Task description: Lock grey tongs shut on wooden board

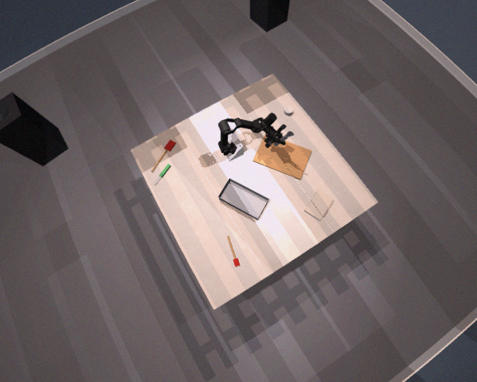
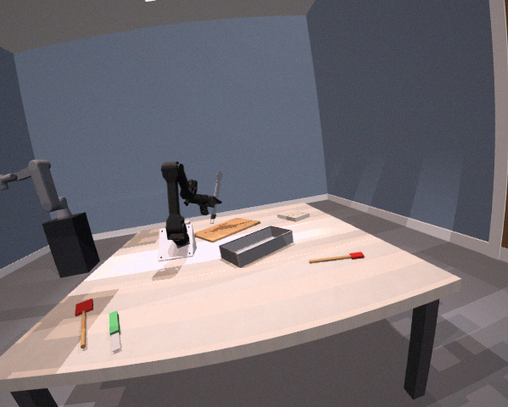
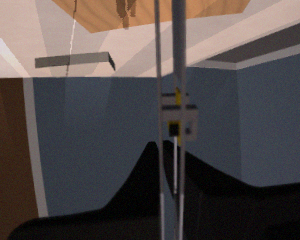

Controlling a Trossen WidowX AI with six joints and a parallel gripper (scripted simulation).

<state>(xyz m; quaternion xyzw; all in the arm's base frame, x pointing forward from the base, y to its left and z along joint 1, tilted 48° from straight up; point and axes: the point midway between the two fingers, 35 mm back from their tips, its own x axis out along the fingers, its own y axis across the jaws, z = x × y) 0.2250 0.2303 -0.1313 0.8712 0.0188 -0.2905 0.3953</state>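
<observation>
Right now my gripper tip is 16 cm above the wooden board. Round my gripper tip: flat white slab (43 cm ahead, 16 cm below, 4 cm to the right); roasting tin (42 cm to the right, 14 cm below, 9 cm ahead); white disc (28 cm to the left, 26 cm behind, 15 cm below).
</observation>
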